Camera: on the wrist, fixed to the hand. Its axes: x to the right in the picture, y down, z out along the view.
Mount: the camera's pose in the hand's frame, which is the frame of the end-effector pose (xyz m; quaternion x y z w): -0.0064 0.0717 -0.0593 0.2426 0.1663 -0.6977 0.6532
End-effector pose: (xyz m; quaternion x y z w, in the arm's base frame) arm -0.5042 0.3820 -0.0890 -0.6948 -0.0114 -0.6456 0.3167
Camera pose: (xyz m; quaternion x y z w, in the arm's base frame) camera -0.5276 0.3002 -0.1273 0.2617 0.5962 0.7555 0.0731
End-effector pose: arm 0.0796 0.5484 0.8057 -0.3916 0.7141 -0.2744 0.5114
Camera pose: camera 0.0047 0.5922 0.7715 -0.5843 0.2117 -0.7744 0.1188
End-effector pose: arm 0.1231 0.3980 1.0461 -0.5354 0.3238 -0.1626 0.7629
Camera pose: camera 0.0717 0.3864 0.9692 -0.3635 -0.0746 -0.8061 0.4609
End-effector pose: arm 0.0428 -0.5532 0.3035 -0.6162 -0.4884 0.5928 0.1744
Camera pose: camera 0.1257 -0.5699 0.2642 -0.1180 -0.5761 0.2815 0.7582
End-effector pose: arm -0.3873 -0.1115 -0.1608 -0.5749 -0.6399 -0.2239 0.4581
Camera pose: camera -0.3009 -0.1460 -0.1550 0.2193 -0.7973 -0.4062 0.3889
